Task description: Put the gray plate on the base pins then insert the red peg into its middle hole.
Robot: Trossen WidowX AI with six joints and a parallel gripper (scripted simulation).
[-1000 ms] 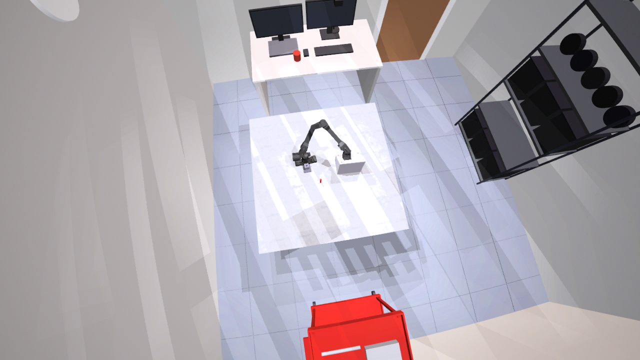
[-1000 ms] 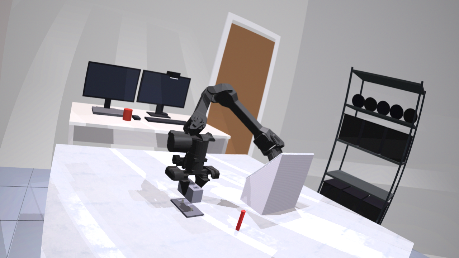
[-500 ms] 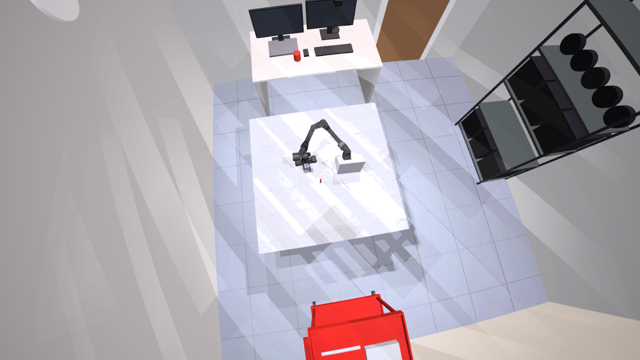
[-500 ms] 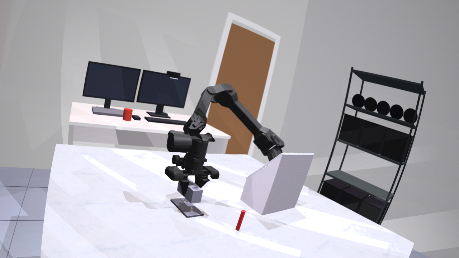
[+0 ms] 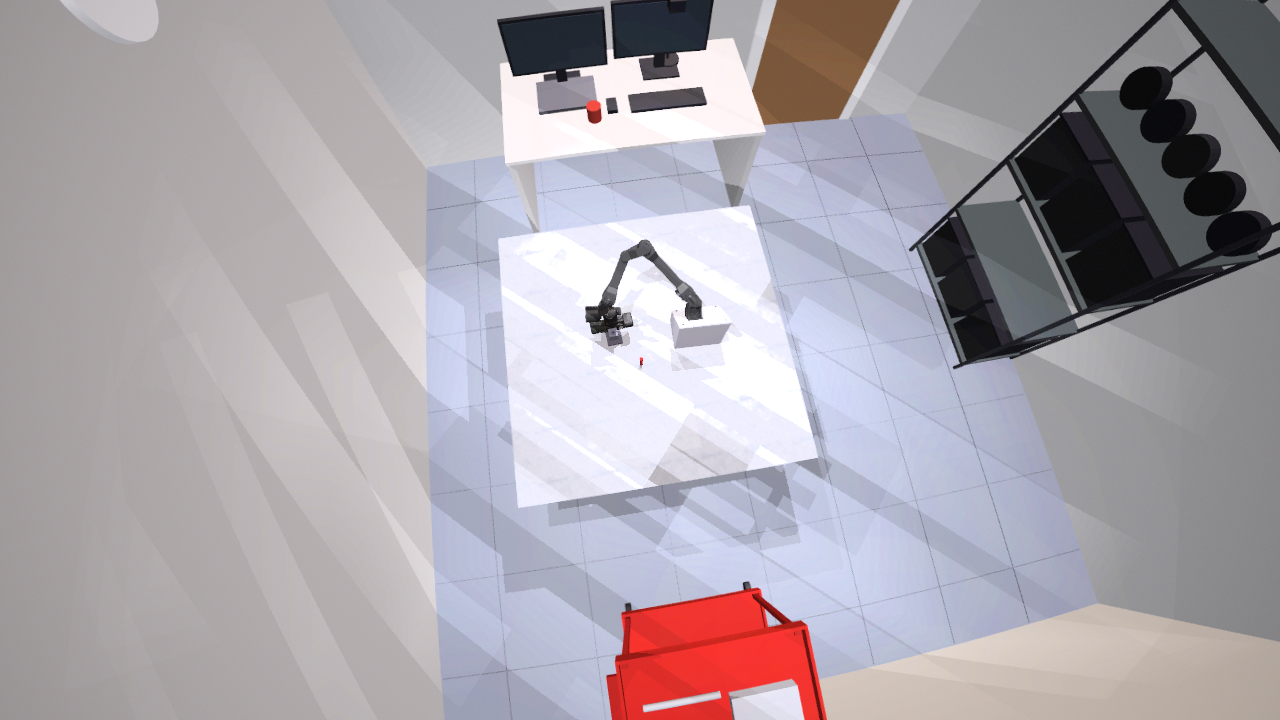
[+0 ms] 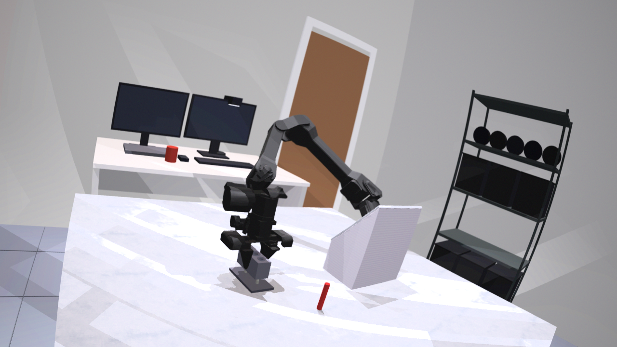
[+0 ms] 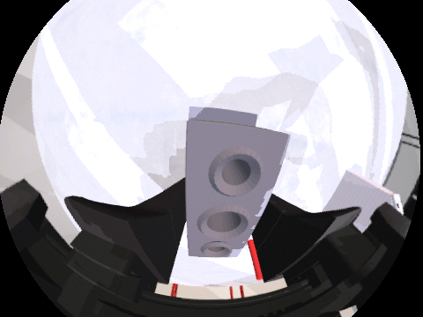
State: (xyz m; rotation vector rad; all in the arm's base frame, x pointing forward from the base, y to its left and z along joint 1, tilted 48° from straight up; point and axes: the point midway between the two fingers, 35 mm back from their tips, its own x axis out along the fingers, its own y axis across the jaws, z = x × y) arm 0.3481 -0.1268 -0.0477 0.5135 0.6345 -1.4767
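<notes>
Right now the red peg is 17 cm to the left of my gripper tip and 11 cm behind it. Round my gripper tip: gray plate (3 cm above).
</notes>
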